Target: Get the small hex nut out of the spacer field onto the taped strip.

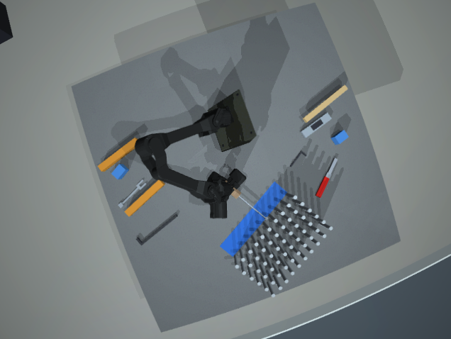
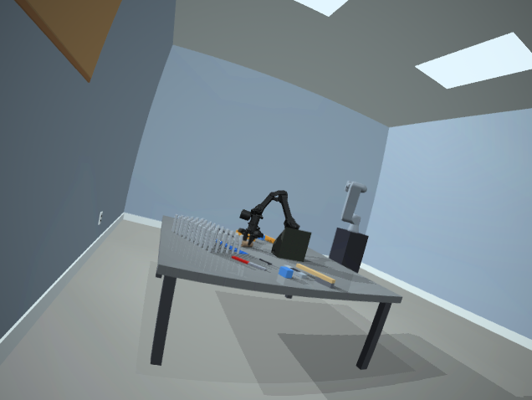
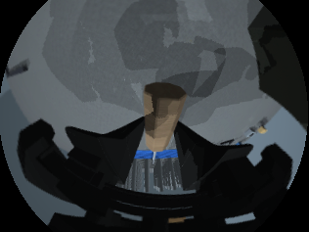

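Right now my gripper tip is 90 mm short of the wooden-handled screwdriver and 50 mm to the right of it. The rest, counted from my gripper tip: wrench: 440 mm to the right, 150 mm behind, 10 mm below; then blue taped strip: 170 mm ahead, 40 mm to the left, 10 mm below; then red-handled tool: 440 mm to the left, 110 mm ahead, 10 mm below.
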